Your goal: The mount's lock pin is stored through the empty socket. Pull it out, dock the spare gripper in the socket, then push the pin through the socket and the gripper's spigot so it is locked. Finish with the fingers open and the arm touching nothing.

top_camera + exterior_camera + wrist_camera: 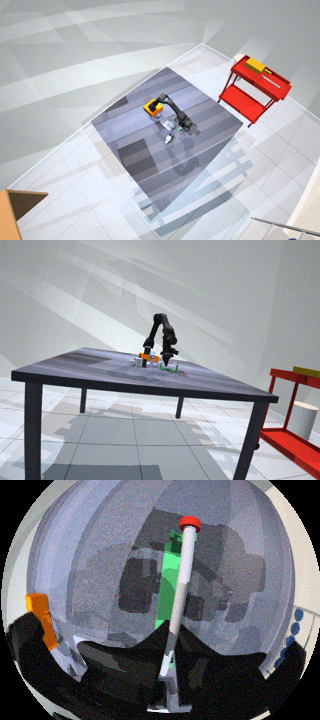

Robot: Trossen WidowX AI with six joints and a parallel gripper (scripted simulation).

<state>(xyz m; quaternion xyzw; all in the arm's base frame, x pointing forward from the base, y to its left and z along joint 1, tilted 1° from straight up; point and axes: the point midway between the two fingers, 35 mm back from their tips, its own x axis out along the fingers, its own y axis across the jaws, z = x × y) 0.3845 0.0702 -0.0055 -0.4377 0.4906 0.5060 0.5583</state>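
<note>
Right now the green cradle is 20 mm to the left of my gripper tip. Round my gripper tip: spare gripper: 10 mm behind, 200 mm to the right; then mount: 110 mm behind, 90 mm to the right, 30 mm above.
</note>
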